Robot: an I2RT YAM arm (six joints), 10 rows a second.
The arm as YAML. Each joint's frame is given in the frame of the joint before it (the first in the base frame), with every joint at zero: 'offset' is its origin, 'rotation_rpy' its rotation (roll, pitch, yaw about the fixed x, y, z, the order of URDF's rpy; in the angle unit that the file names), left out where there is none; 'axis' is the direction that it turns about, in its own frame. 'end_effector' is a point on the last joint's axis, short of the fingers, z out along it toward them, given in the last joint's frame.
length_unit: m
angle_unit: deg
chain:
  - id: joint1
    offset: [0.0, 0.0, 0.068]
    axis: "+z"
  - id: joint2
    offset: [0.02, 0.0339, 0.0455]
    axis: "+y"
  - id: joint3
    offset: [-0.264, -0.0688, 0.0]
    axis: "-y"
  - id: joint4
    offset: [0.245, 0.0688, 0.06]
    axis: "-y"
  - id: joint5
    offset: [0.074, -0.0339, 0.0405]
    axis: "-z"
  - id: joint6
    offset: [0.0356, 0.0, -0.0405]
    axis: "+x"
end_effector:
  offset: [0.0, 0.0, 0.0]
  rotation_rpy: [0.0, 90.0, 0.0]
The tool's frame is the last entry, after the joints.
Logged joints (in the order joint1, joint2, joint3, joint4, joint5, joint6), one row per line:
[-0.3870 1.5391 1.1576 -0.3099 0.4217 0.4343]
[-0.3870 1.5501 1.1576 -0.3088 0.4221 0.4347]
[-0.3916 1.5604 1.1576 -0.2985 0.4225 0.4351]
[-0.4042 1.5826 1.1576 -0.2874 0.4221 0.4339]
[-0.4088 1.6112 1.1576 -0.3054 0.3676 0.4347]
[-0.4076 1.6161 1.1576 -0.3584 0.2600 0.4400]
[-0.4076 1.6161 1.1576 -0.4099 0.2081 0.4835]
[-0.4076 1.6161 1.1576 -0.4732 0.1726 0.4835]
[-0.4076 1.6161 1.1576 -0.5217 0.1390 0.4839]
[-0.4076 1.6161 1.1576 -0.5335 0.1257 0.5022]
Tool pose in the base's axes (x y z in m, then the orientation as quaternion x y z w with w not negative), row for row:
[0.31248 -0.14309 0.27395 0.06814 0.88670 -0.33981 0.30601]
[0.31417 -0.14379 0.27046 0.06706 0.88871 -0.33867 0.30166]
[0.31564 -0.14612 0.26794 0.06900 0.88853 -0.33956 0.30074]
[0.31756 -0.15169 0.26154 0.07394 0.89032 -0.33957 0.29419]
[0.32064 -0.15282 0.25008 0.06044 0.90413 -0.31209 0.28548]
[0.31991 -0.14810 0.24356 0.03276 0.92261 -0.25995 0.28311]
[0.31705 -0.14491 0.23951 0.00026 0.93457 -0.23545 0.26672]
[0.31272 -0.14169 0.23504 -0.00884 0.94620 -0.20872 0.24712]
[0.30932 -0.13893 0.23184 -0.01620 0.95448 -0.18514 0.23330]
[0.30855 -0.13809 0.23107 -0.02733 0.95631 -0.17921 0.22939]
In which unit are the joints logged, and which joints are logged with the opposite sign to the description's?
The joints are logged in radians. Opposite sign: joint6.
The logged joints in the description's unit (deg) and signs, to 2 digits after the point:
[-22.17 88.18 66.33 -17.76 24.16 -24.88]
[-22.17 88.81 66.33 -17.69 24.18 -24.91]
[-22.44 89.40 66.33 -17.10 24.21 -24.93]
[-23.16 90.68 66.33 -16.47 24.18 -24.86]
[-23.42 92.31 66.33 -17.50 21.06 -24.91]
[-23.35 92.60 66.33 -20.53 14.90 -25.21]
[-23.35 92.60 66.33 -23.49 11.92 -27.70]
[-23.35 92.60 66.33 -27.11 9.89 -27.70]
[-23.35 92.60 66.33 -29.89 7.96 -27.73]
[-23.35 92.60 66.33 -30.57 7.20 -28.77]

